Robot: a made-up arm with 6 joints. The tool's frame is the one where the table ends. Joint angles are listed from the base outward.
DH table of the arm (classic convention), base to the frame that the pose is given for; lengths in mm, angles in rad. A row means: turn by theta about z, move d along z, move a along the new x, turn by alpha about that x. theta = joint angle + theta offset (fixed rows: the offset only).
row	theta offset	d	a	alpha
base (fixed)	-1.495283	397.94	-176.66	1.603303
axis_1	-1.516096	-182	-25.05	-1.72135
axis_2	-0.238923	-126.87	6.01	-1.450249
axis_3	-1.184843	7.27	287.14	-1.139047
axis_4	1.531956	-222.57	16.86	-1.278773
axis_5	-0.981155	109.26	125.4	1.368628
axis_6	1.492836	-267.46	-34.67	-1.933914
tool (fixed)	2.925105	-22.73	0	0
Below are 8 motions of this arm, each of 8 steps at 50 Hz.
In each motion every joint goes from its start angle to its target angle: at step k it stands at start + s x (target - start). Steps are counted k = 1, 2, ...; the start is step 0. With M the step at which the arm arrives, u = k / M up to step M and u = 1 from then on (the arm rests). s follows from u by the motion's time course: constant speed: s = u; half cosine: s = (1 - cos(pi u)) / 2; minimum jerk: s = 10 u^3 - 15 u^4 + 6 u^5.
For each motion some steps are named. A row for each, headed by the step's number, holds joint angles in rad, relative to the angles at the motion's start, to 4 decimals.
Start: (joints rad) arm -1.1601 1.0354 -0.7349 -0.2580 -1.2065 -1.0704
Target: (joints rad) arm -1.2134 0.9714 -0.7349 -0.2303 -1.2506 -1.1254
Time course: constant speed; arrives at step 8
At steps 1, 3, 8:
1: -0.0067 -0.0080 0.0000 0.0035 -0.0055 -0.0069
3: -0.0200 -0.0240 0.0000 0.0104 -0.0165 -0.0206
8: -0.0533 -0.0640 0.0000 0.0277 -0.0441 -0.0550

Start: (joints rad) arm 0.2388 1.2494 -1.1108 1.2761 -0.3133 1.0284
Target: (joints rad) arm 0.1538 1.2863 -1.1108 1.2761 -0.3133 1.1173
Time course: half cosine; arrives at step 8
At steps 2, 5, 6, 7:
2: -0.0124 0.0054 0.0000 0.0000 0.0000 0.0130
5: -0.0588 0.0255 0.0000 0.0000 0.0000 0.0615
6: -0.0726 0.0315 0.0000 0.0000 0.0000 0.0759
7: -0.0818 0.0355 0.0000 0.0000 0.0000 0.0855

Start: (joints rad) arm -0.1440 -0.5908 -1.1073 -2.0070 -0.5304 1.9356
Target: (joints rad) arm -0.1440 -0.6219 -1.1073 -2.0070 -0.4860 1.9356
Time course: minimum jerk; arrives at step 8
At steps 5, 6, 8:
5: 0.0000 -0.0225 0.0000 0.0000 0.0322 0.0000
6: 0.0000 -0.0279 0.0000 0.0000 0.0398 0.0000
8: 0.0000 -0.0311 0.0000 0.0000 0.0444 0.0000

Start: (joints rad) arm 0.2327 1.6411 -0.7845 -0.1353 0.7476 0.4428
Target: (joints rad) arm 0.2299 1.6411 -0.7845 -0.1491 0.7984 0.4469
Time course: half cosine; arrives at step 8
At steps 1, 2, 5, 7, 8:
1: -0.0001 0.0000 0.0000 -0.0005 0.0019 0.0002
2: -0.0004 0.0000 0.0000 -0.0020 0.0074 0.0006
5: -0.0019 0.0000 0.0000 -0.0095 0.0351 0.0028
7: -0.0027 0.0000 0.0000 -0.0133 0.0489 0.0039
8: -0.0028 0.0000 0.0000 -0.0138 0.0508 0.0041

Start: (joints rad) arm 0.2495 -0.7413 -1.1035 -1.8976 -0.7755 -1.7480
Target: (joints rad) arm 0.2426 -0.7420 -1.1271 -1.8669 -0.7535 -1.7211
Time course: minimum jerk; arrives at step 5
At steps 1, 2, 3, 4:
1: -0.0004 0.0000 -0.0014 0.0018 0.0013 0.0016
2: -0.0022 -0.0002 -0.0075 0.0097 0.0070 0.0085
3: -0.0047 -0.0005 -0.0161 0.0210 0.0150 0.0184
4: -0.0065 -0.0007 -0.0222 0.0289 0.0207 0.0253

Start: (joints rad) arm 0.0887 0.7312 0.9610 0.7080 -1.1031 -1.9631
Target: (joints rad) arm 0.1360 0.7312 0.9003 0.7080 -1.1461 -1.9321
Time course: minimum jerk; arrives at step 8
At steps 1, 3, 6, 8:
1: 0.0008 0.0000 -0.0010 0.0000 -0.0007 0.0005
3: 0.0130 0.0000 -0.0167 0.0000 -0.0118 0.0085
6: 0.0424 0.0000 -0.0544 0.0000 -0.0385 0.0278
8: 0.0473 0.0000 -0.0607 0.0000 -0.0430 0.0310

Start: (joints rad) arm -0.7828 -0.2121 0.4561 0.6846 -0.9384 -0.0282
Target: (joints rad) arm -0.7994 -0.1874 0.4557 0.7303 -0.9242 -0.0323
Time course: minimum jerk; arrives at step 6
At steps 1, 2, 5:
1: -0.0006 0.0009 0.0000 0.0016 0.0005 -0.0001
2: -0.0035 0.0052 -0.0001 0.0096 0.0030 -0.0009
5: -0.0160 0.0238 -0.0004 0.0441 0.0137 -0.0040

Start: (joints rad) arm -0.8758 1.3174 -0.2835 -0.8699 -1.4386 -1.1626
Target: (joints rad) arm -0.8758 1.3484 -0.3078 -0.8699 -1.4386 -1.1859
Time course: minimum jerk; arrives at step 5
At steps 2, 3, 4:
2: 0.0000 0.0098 -0.0077 0.0000 0.0000 -0.0074
3: 0.0000 0.0212 -0.0166 0.0000 0.0000 -0.0159
4: 0.0000 0.0292 -0.0229 0.0000 0.0000 -0.0220

